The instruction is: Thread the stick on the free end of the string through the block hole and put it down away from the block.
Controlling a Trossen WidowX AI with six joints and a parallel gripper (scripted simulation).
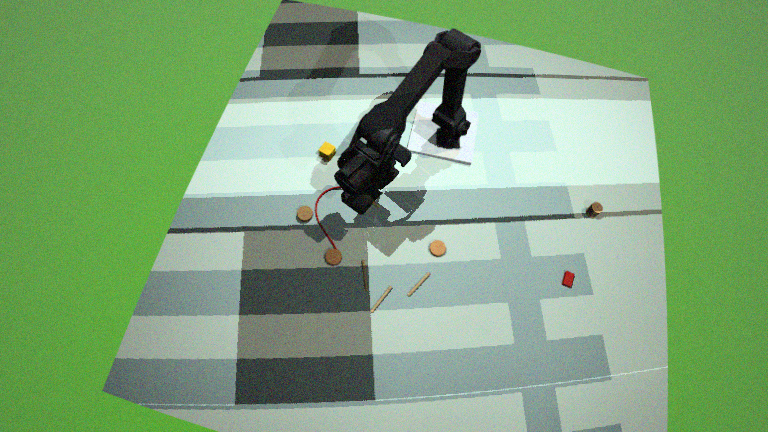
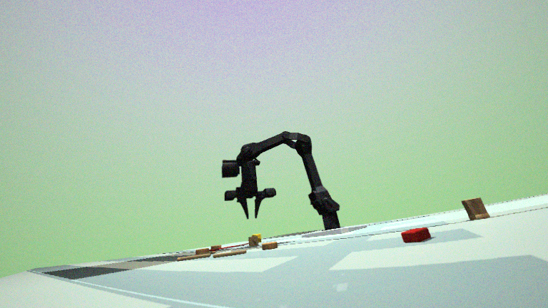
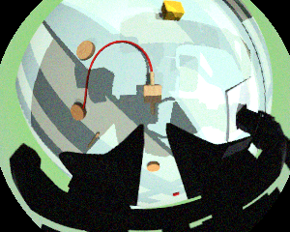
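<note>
Now: the wooden block 70 mm below my gripper tip, 20 mm to the right of it and 20 mm behind it. The rest, counted from my gripper tip: yellow cube (150 mm behind, 140 mm to the right, 70 mm below); then round wooden button (140 mm ahead, 90 mm to the right, 80 mm below); then thin wooden stick (70 mm below, 30 mm to the right, 20 mm behind).
</note>
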